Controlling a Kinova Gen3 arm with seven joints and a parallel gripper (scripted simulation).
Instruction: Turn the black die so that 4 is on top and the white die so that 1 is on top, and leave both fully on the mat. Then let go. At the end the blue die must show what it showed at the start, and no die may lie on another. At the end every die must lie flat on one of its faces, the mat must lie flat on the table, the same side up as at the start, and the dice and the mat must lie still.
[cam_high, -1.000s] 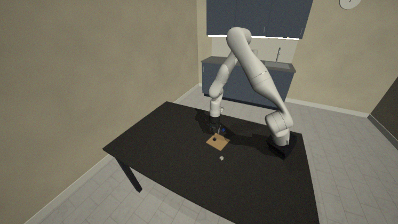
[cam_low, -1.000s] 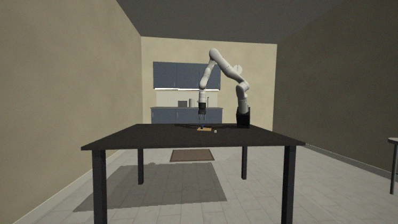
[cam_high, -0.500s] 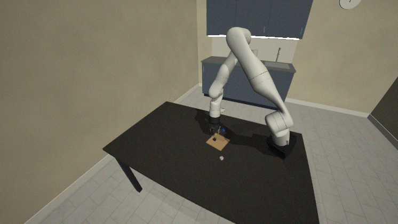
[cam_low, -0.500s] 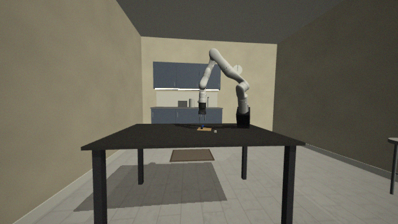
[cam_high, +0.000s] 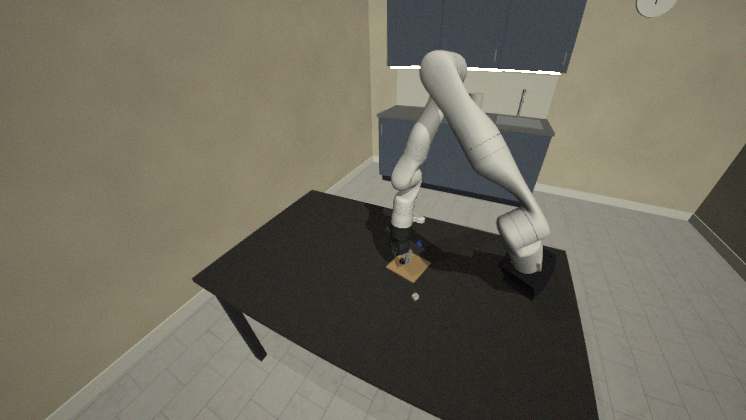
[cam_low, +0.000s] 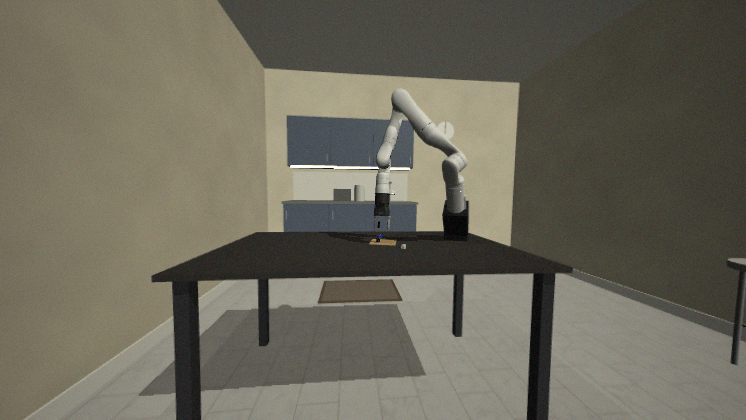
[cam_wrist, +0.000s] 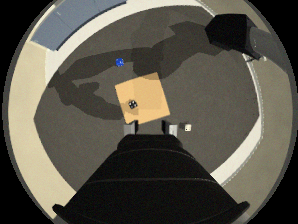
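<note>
Right now the white die is 100 mm below my hand, 100 mm behind it and 80 mm to the left of it. From my hand the other things lie so: tan mat (100 mm below, 60 mm to the right); then black die (90 mm below, 60 mm to the right, 30 mm ahead); then blue die (200 mm to the right, 100 mm below, 20 mm ahead).
</note>
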